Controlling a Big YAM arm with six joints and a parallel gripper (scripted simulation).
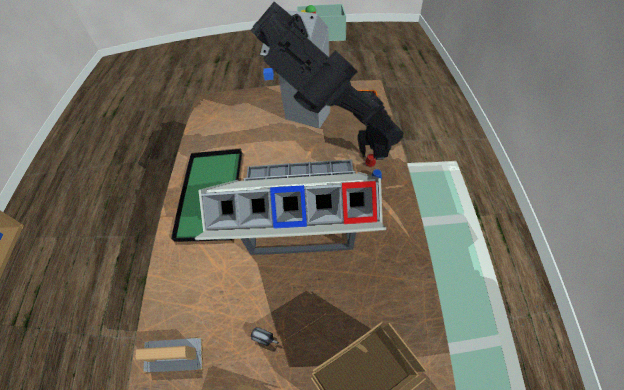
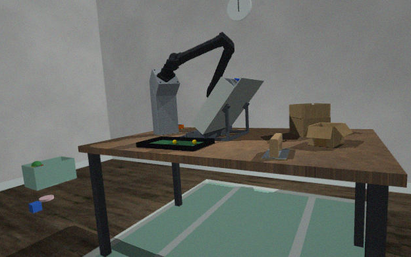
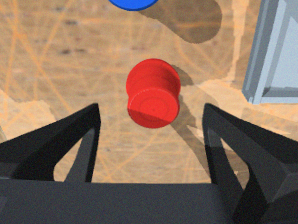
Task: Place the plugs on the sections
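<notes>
Now: hand 3 cm above the red plug. Also, from my hand: blue plug 7 cm ahead, 2 cm to the right, 3 cm below; cover 11 cm ahead, 32 cm to the right, 16 cm above; green marble tray 11 cm behind, 59 cm to the right, 4 cm below.
</notes>
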